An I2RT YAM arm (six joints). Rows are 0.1 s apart.
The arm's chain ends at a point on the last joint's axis. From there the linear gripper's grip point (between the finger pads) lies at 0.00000 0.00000 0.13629 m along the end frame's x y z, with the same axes.
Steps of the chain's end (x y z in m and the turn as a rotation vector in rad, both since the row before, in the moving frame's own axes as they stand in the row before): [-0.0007 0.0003 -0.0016 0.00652 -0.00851 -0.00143]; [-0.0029 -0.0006 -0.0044 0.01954 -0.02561 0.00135]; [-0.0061 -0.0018 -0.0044 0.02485 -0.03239 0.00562]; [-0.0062 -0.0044 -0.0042 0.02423 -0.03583 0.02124]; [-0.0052 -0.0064 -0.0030 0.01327 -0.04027 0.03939]
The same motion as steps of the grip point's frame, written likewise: [-0.0019 -0.0006 -0.0016 0.00652 -0.00851 -0.00143]; [-0.0064 -0.0033 -0.0045 0.01954 -0.02561 0.00135]; [-0.0105 -0.0052 -0.0045 0.02485 -0.03239 0.00562]; [-0.0110 -0.0078 -0.0043 0.02423 -0.03583 0.02124]; [-0.0106 -0.0083 -0.0031 0.01327 -0.04027 0.03939]
